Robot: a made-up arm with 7 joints.
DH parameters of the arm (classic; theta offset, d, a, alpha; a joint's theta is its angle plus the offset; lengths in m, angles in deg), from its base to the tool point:
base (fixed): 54.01 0 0.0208 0
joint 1: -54.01 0.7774 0.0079 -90
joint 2: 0 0.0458 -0.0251 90
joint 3: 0 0.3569 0.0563 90
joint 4: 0 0.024 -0.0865 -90
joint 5: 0 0.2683 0.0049 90
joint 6: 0 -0.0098 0.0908 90
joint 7: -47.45 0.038 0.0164 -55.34
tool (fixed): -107.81 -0.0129 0 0
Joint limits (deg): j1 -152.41..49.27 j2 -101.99..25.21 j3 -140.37..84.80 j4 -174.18..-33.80 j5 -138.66..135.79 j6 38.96..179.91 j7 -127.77..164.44
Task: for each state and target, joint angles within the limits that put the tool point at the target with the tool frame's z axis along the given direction. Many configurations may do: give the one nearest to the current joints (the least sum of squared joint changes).
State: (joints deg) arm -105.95 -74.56 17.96 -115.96 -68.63 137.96 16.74
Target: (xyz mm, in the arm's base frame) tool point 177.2 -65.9 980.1 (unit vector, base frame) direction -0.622 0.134 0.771
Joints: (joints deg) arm -124.10 -89.52 29.24 -160.23 -46.66 121.43 43.22
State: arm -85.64 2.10 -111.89 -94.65 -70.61 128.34 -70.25
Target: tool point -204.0 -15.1 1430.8 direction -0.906 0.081 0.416
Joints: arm -105.94 13.09 -100.26 -46.04 -52.44 128.29 -68.79
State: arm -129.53 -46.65 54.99 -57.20 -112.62 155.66 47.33
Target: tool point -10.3 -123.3 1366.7 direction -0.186 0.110 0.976
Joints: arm -131.11 -28.55 0.15 -82.98 -87.71 138.17 28.77
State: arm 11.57 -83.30 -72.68 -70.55 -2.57 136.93 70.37
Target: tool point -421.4 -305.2 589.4 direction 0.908 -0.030 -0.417
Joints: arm -10.24 -101.99 -97.68 -102.94 9.98 133.97 74.30
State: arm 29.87 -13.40 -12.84 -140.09 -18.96 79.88 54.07
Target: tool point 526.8 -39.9 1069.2 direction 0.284 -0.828 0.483
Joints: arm 9.00 19.75 -22.85 -86.87 -62.79 106.69 34.30
